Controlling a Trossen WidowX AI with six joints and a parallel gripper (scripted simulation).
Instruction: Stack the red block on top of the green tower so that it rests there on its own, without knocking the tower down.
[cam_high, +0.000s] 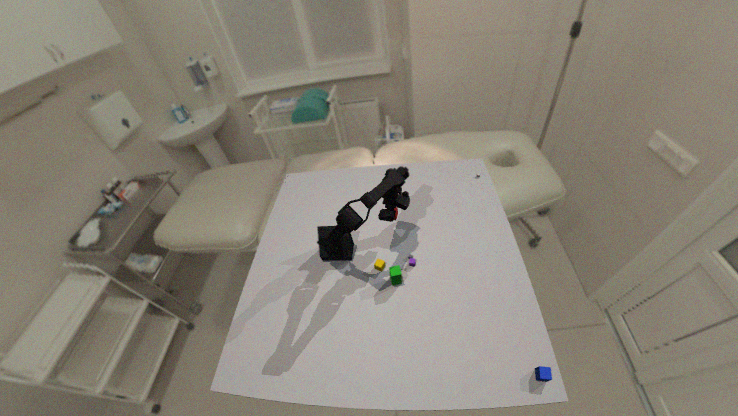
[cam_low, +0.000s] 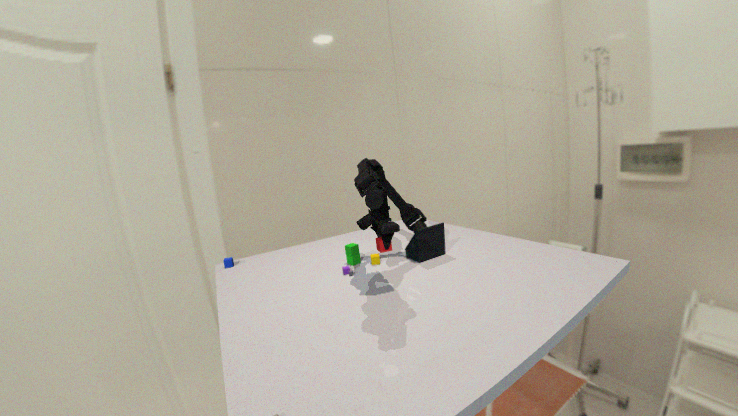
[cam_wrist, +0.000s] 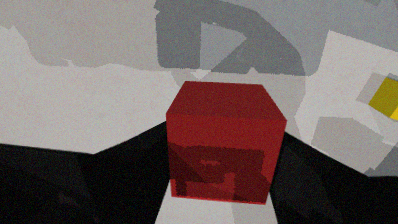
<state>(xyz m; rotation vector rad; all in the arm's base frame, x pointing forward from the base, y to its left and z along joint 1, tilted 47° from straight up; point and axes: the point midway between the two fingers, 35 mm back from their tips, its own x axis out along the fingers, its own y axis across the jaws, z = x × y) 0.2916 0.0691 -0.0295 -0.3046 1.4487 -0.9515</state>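
Now: the yellow block 90 mm behind my gripper tip, 180 mm to the right of it and 110 mm below it. From my gripper tip the other things lie so: small purple block 60 mm ahead, 190 mm to the right, 120 mm below; then red block 10 mm above; then blue block 420 mm ahead, 720 mm to the right, 110 mm below.
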